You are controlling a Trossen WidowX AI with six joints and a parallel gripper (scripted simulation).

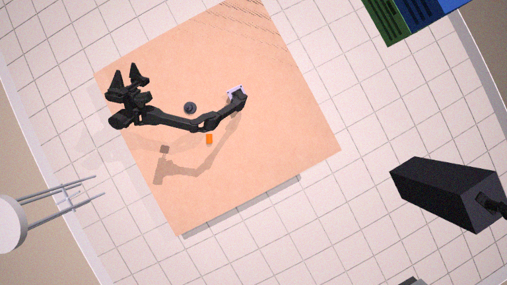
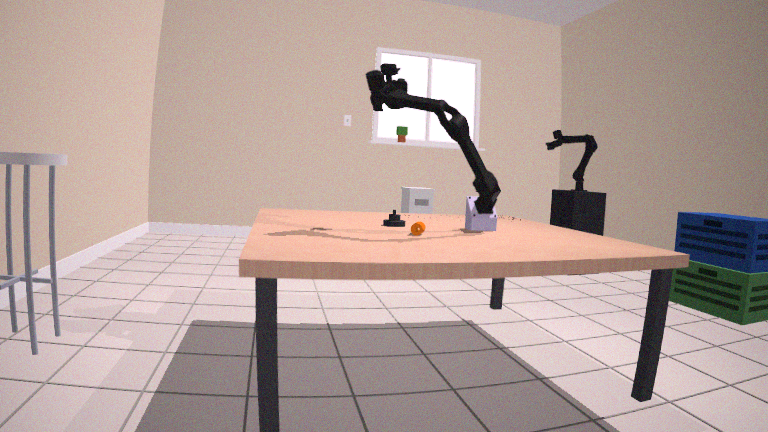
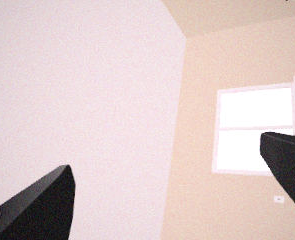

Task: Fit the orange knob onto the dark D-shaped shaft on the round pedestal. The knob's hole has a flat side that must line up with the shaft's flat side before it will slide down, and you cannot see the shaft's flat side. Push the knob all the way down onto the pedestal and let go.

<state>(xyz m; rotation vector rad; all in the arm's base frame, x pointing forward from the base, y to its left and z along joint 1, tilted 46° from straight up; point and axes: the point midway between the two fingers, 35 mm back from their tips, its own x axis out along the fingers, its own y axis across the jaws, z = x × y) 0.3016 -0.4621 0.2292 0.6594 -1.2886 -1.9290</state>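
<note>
Right now my gripper tip is 33 cm to the right of the orange knob and 56 cm above it. Round my gripper tip: round pedestal: 2 cm ahead, 9 cm to the left, 55 cm below.
</note>
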